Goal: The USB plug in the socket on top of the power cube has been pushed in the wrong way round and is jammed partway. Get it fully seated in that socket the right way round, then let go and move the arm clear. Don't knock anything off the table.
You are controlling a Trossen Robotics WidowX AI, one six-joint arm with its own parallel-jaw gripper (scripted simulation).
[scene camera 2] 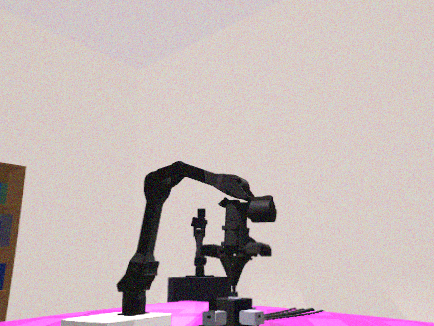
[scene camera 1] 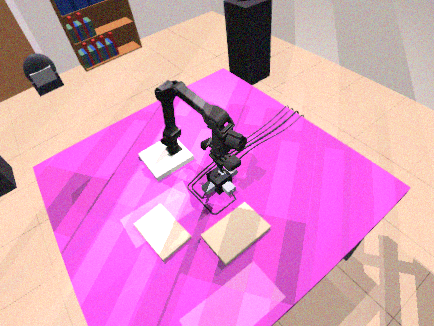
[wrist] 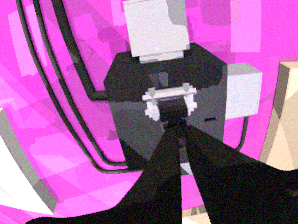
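Observation:
You'd see the gripper (scene camera 2: 233,285) here, and the gripper's visible in the wrist view (wrist: 179,134) too. There's also a USB plug (wrist: 173,111), plus a slab (scene camera 1: 231,236) and another slab (scene camera 1: 164,234).

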